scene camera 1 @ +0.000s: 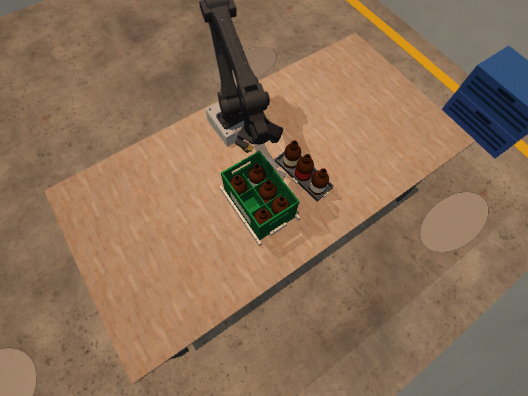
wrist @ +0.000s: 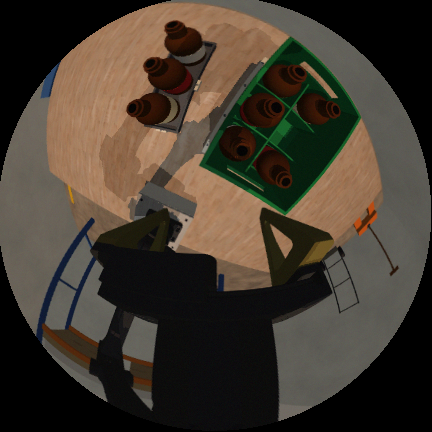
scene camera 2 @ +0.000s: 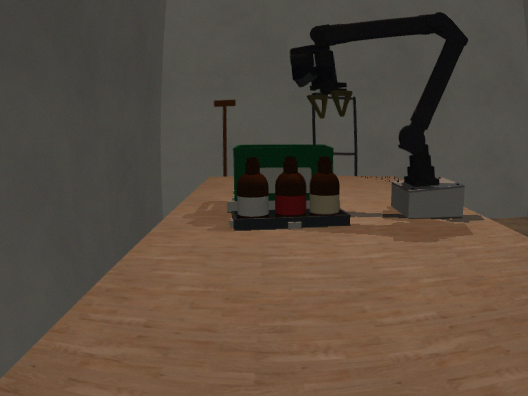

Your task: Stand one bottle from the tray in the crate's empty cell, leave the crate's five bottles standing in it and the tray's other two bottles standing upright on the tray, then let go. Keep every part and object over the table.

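Places are measured from the arm's base along level axes (x ahead, y left, z up), in centimetres.
Where they show: gripper, fingertip midpoint: (scene camera 1: pixel 252 141) (wrist: pixel 214 212) (scene camera 2: pixel 331 117); arm's base at its link origin: (scene camera 1: pixel 231 117) (scene camera 2: pixel 421 183).
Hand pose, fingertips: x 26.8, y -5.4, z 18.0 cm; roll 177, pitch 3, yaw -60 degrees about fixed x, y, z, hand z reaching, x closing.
Note:
Things, the pixels of their top centre, and the offset from my fingertips.
- green crate at its top centre: (wrist: pixel 300 126) (scene camera 2: pixel 282 145) (scene camera 1: pixel 259 187) dx +14.1, dy -5.7, dz -8.6 cm
- dark tray at its top centre: (scene camera 2: pixel 290 213) (wrist: pixel 175 79) (scene camera 1: pixel 303 171) dx +12.6, dy +19.4, dz -23.6 cm
- white-label at its top centre: (scene camera 2: pixel 252 157) (scene camera 1: pixel 323 171) dx +21.4, dy +20.5, dz -10.1 cm
- red-label at its top centre: (wrist: pixel 149 62) (scene camera 2: pixel 290 156) (scene camera 1: pixel 307 156) dx +12.5, dy +19.1, dz -10.1 cm
- cream-label at its top centre: (wrist: pixel 131 107) (scene camera 2: pixel 324 156) (scene camera 1: pixel 294 142) dx +4.2, dy +18.4, dz -10.1 cm
The green crate (scene camera 1: pixel 290 212) (scene camera 2: pixel 282 155) (wrist: pixel 325 165) holds five upright brown bottles. Its empty cell (scene camera 1: pixel 251 202) (wrist: pixel 287 130) is the middle one of the row away from the tray. The dark tray (scene camera 1: pixel 327 189) (scene camera 2: pixel 290 220) (wrist: pixel 208 54) stands beside it with three upright bottles in a row: white-label (scene camera 1: pixel 319 184) (scene camera 2: pixel 253 202) (wrist: pixel 185 44), red-label (scene camera 1: pixel 303 167) (scene camera 2: pixel 290 202) (wrist: pixel 169 76) and cream-label (scene camera 1: pixel 291 154) (scene camera 2: pixel 324 201) (wrist: pixel 154 109). My gripper (scene camera 2: pixel 332 116) (wrist: pixel 214 212) is open and empty, high above the table near the crate's base-side end. In scene camera 1 the arm partly hides it.
The arm's grey base block (scene camera 1: pixel 220 124) (scene camera 2: pixel 430 200) (wrist: pixel 185 217) stands at the table edge, near the crate and tray. Pale strips (scene camera 1: pixel 240 215) lie along the crate's foot. A blue slotted cabinet (scene camera 1: pixel 495 100) stands off the table at the right in scene camera 1.

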